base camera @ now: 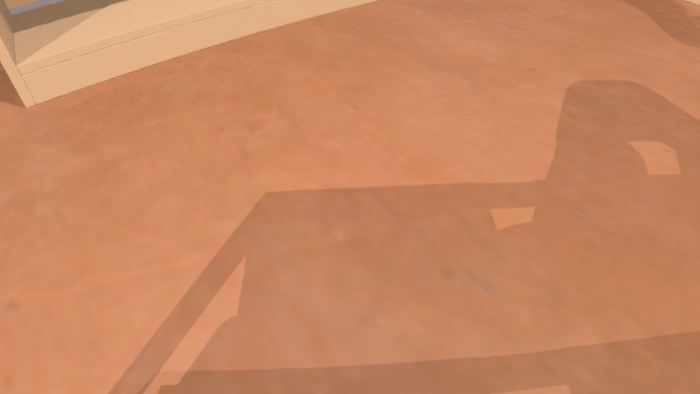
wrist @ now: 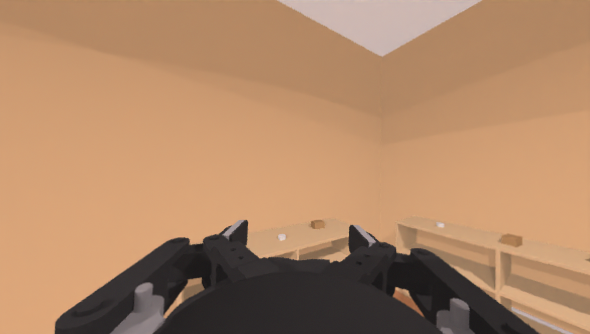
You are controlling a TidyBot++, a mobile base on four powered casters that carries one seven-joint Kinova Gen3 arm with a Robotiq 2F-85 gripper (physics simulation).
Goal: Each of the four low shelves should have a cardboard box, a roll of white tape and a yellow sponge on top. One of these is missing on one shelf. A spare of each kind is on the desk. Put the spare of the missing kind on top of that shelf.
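Frame: origin at the arm's base, x back, y right, z up, level; metres.
Seen in the pictures: gripper, between the fingertips: point(wrist: 298, 233).
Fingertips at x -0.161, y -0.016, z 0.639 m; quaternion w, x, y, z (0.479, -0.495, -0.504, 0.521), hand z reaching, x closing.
Note:
A point is followed by its place in that frame.
My gripper point(wrist: 298, 233) {x -0.161, y -0.016, z 0.639 m} is open and empty, pointing at a room corner in the wrist view. Beyond the fingers, a low shelf point(wrist: 260, 243) {x -1.114, y -0.296, z 0.214 m} along the left wall carries a white tape roll point(wrist: 282, 237) {x -1.174, y -0.165, z 0.232 m} and a cardboard box point(wrist: 317, 224) {x -1.408, y 0.077, z 0.249 m}; the left finger hides part of this shelf. A second low shelf point(wrist: 470, 233) {x -1.410, y 1.196, z 0.214 m} on the right carries a white tape roll point(wrist: 440, 225) {x -1.539, y 1.079, z 0.227 m} and a cardboard box point(wrist: 511, 240) {x -1.208, y 1.259, z 0.248 m}. A small dark piece of something shows on it at the right image edge, too cut off to tell. No yellow sponge and no desk show in either view.
In the base view, the lower part of a wooden shelf point(base camera: 125, 57) {x -0.860, y -0.400, z -0.364 m} stands on the orange-brown floor point(base camera: 350, 125) {x -0.630, y 0.022, z -0.397 m} at the upper left. The robot's shadow lies across the floor. Tan walls point(wrist: 200, 150) {x -1.129, y -0.700, z 0.799 m} meet in the corner behind the two shelves.

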